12 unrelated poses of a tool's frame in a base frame.
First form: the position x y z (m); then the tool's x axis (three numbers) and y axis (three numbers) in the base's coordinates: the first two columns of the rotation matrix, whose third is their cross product.
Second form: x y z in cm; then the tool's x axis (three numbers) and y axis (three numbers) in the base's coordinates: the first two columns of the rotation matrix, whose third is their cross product. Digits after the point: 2 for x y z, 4 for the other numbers.
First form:
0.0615 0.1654 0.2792 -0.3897 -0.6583 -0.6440 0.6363 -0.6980 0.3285
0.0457 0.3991 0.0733 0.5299 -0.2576 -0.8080 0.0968 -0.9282 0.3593
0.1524 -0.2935 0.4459 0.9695 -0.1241 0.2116 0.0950 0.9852 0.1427
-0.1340 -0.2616 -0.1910 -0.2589 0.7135 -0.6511 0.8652 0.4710 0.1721
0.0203 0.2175 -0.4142 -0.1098 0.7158 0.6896 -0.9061 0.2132 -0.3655
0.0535 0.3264 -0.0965 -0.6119 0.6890 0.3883 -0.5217 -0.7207 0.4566
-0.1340 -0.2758 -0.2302 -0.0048 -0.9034 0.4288 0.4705 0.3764 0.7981
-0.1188 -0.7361 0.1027 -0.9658 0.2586 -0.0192 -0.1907 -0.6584 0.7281
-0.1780 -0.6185 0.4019 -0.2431 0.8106 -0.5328 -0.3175 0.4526 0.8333
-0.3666 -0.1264 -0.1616 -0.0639 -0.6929 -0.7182 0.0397 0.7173 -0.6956
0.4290 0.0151 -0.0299 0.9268 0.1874 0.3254 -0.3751 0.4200 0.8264
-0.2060 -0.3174 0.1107 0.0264 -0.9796 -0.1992 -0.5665 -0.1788 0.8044
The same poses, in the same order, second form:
6.15 16.54 27.92 -0.3897 -0.6583 -0.6440 0.6363 -0.6980 0.3285
4.57 39.91 7.33 0.5299 -0.2576 -0.8080 0.0968 -0.9282 0.3593
15.24 -29.35 44.59 0.9695 -0.1241 0.2116 0.0950 0.9852 0.1427
-13.40 -26.16 -19.10 -0.2589 0.7135 -0.6511 0.8652 0.4710 0.1721
2.03 21.75 -41.42 -0.1098 0.7158 0.6896 -0.9061 0.2132 -0.3655
5.35 32.64 -9.65 -0.6119 0.6890 0.3883 -0.5217 -0.7207 0.4566
-13.40 -27.58 -23.02 -0.0048 -0.9034 0.4288 0.4705 0.3764 0.7981
-11.88 -73.61 10.27 -0.9658 0.2586 -0.0192 -0.1907 -0.6584 0.7281
-17.80 -61.85 40.19 -0.2431 0.8106 -0.5328 -0.3175 0.4526 0.8333
-36.66 -12.64 -16.16 -0.0639 -0.6929 -0.7182 0.0397 0.7173 -0.6956
42.90 1.51 -2.99 0.9268 0.1874 0.3254 -0.3751 0.4200 0.8264
-20.60 -31.74 11.07 0.0264 -0.9796 -0.1992 -0.5665 -0.1788 0.8044

